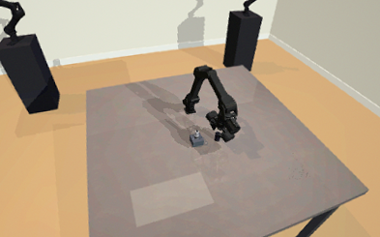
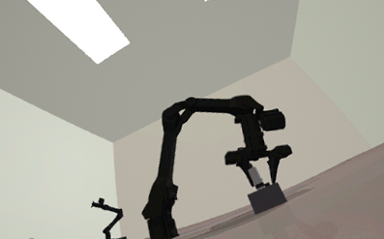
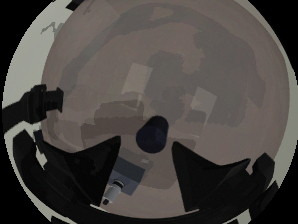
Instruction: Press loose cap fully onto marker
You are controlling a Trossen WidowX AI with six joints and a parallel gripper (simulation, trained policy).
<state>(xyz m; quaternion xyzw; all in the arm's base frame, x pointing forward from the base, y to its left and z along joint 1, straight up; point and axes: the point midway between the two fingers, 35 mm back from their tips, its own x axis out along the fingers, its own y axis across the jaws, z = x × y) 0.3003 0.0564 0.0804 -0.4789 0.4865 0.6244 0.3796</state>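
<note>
The cap is 1 cm to the left of my gripper tip and 2 cm below it. The rest, counted from my gripper tip: holder block: 2 cm behind, 11 cm to the right, 3 cm below.
</note>
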